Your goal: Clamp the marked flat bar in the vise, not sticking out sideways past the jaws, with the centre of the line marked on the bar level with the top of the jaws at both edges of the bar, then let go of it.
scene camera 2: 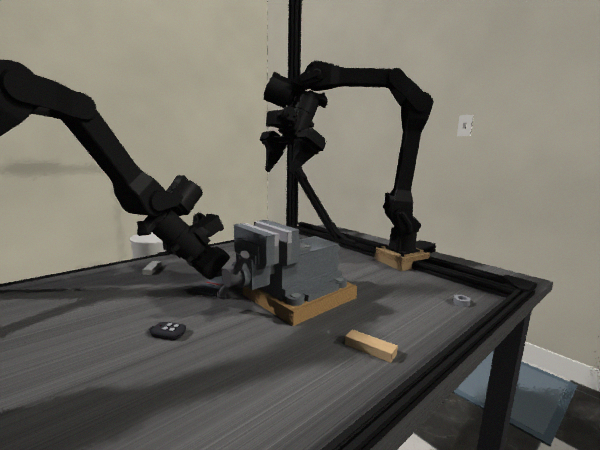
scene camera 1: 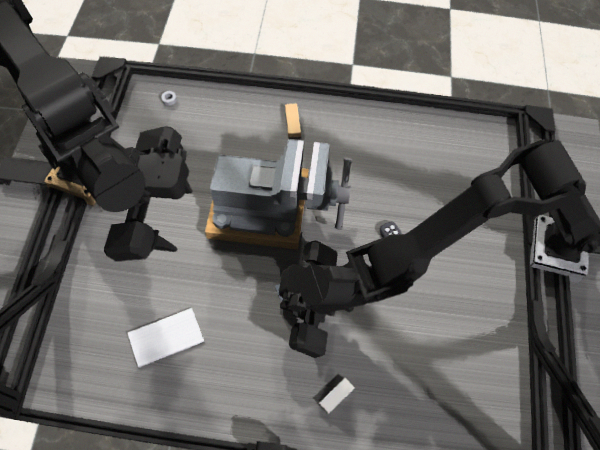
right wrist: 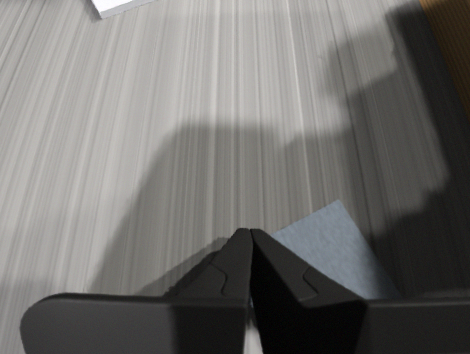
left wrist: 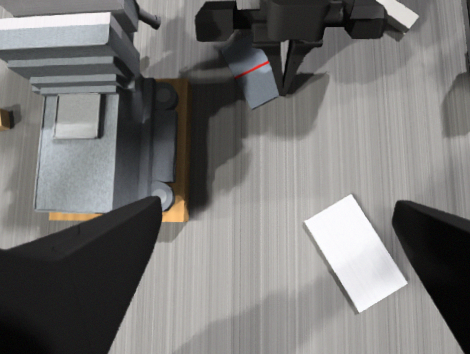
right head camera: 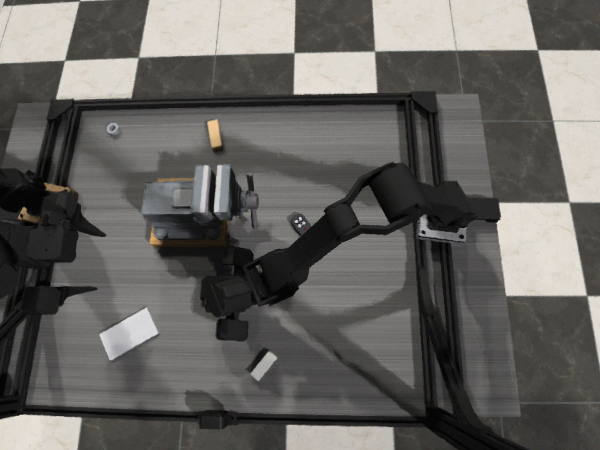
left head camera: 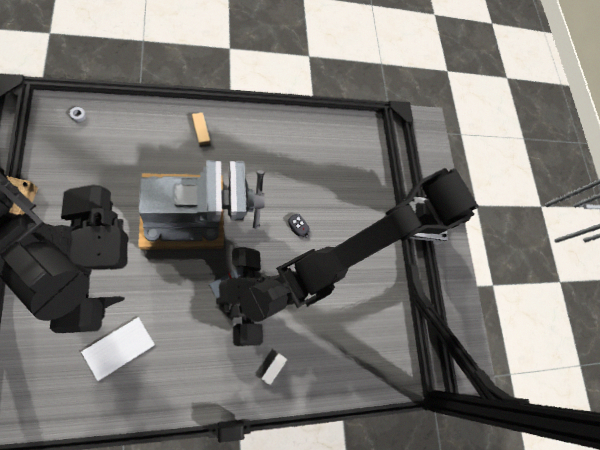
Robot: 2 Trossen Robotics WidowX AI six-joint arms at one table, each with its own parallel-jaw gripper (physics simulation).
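Places are measured from the left arm's base along level axes (x ahead, y right, z down), in millimetres.
Pixels of known places: left gripper, fingertip midpoint: (scene camera 2: 278,172) (scene camera 1: 182,220) (left wrist: 276,209) (right head camera: 100,262) (left head camera: 123,267); right gripper, fingertip midpoint: (scene camera 2: 221,274) (scene camera 1: 281,306) (right wrist: 248,239) (left wrist: 282,94) (left head camera: 217,301); left arm's base at its link origin: (scene camera 2: 402,249); right arm's base at its link origin: (scene camera 1: 562,243) (right head camera: 443,216) (left head camera: 428,217).
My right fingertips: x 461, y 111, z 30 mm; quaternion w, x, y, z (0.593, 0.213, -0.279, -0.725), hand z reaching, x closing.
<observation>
For each thing: its middle in the pictures, then the offset to it from my right fingertips.
- blue-grey flat bar at the middle of its body: (right wrist: 349,339) (left wrist: 253,70) (left head camera: 234,284) (scene camera 2: 215,284) dx +26, dy -43, dz +4 mm
- grey vise at the middle of its body: (left wrist: 87,133) (scene camera 1: 256,180) (scene camera 2: 300,253) (left head camera: 180,198) (right head camera: 180,200) dx -113, dy -173, dz -87 mm
- small white block at the middle of its body: (left wrist: 392,11) (scene camera 1: 336,395) (left head camera: 274,368) (right head camera: 263,365) (scene camera 2: 152,267) dx +139, dy +113, dz +0 mm
- key fob at the middle of its body: (scene camera 2: 166,329) (scene camera 1: 393,236) (right head camera: 302,226) (left head camera: 299,226) dx +146, dy -200, dz -2 mm
- wooden block at the middle of its body: (scene camera 2: 370,345) (scene camera 1: 292,120) (left head camera: 200,128) (right head camera: 215,134) dx -122, dy -383, dz -2 mm
- nut at the middle of its body: (scene camera 1: 169,98) (scene camera 2: 461,300) (left head camera: 77,114) (right head camera: 113,129) dx -389, dy -345, dz -1 mm
The blue-grey flat bar (left head camera: 215,287) (left wrist: 261,88) (right wrist: 322,240) lies on the table in front of the vise, its red line crossing it in the left wrist view; the right arm partly hides it. The grey vise (left head camera: 165,196) (right head camera: 167,200) (scene camera 1: 240,172) (scene camera 2: 317,265) (left wrist: 77,167) stands on a wooden base, its jaws apart with no bar between them. My right gripper (left wrist: 282,94) (right wrist: 248,239) is shut and empty, fingertips low beside the bar's edge; I cannot tell if they touch it. My left gripper (right head camera: 100,261) (scene camera 1: 182,220) (scene camera 2: 283,167) (left wrist: 276,209) is open and empty, high left of the vise.
A white block (left head camera: 118,349) (scene camera 1: 166,337) (left wrist: 355,253) lies at the front left, and a small white block (left head camera: 274,369) (scene camera 1: 336,395) front of the right arm. A key fob (left head camera: 299,225) lies right of the vise. A wooden block (left head camera: 201,129) and a nut (left head camera: 77,114) lie behind.
</observation>
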